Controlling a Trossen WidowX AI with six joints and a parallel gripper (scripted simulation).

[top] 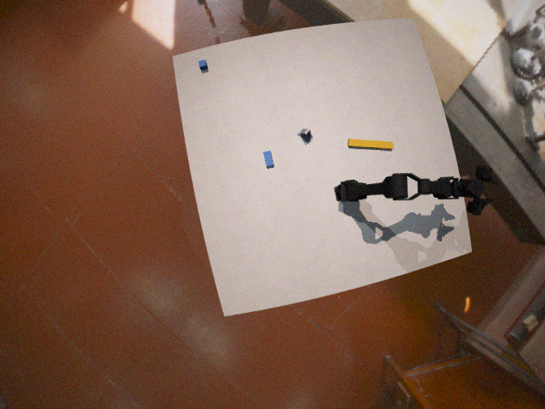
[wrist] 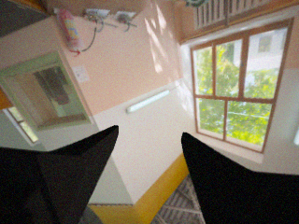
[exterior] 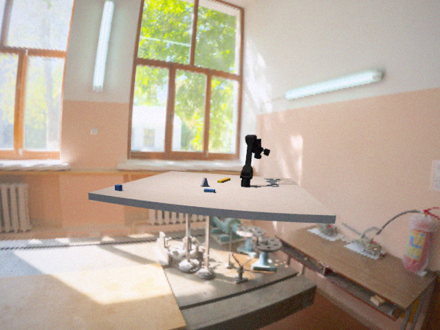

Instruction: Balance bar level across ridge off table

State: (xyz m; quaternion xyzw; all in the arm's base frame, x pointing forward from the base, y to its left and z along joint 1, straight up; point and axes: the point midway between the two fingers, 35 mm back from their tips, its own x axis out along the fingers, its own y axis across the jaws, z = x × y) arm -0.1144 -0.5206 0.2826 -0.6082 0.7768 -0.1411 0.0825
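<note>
Now: the yellow bar 370 mm to the left of my gripper tip, 310 mm ahead of it and 280 mm below it. Also, from my gripper tip: blue cube: 1050 mm to the left, 860 mm ahead, 270 mm below.
</note>
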